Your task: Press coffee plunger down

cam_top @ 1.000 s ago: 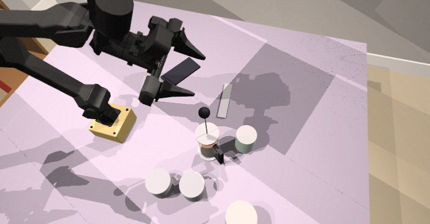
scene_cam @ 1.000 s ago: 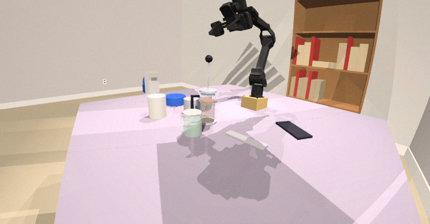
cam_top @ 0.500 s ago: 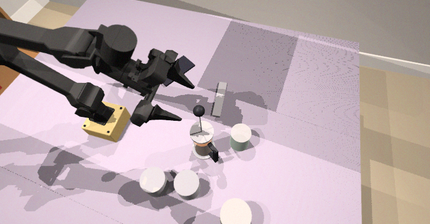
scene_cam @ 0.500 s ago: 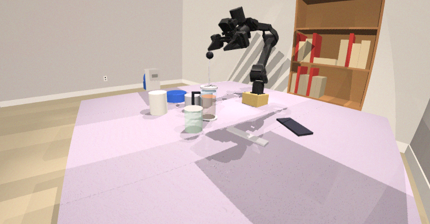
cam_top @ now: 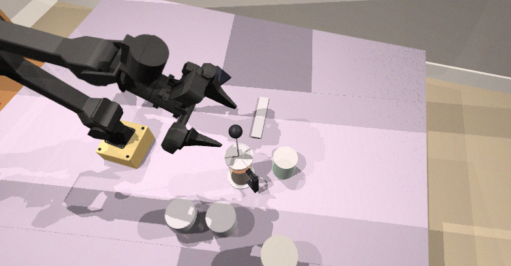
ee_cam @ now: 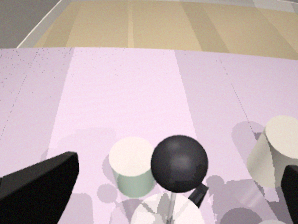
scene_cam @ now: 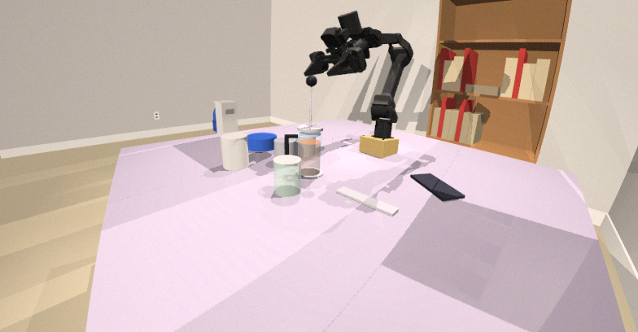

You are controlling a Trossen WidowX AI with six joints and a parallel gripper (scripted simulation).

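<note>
Right now the glass coffee press is 3 cm ahead of my gripper tip, 1 cm to the right of it and 15 cm below it. Round my gripper tip: blue lid: 3 cm ahead, 32 cm to the right, 25 cm below; then pale green cup: 11 cm ahead, 7 cm to the left, 23 cm below; then white bar: 1 cm behind, 20 cm to the left, 27 cm below.
</note>
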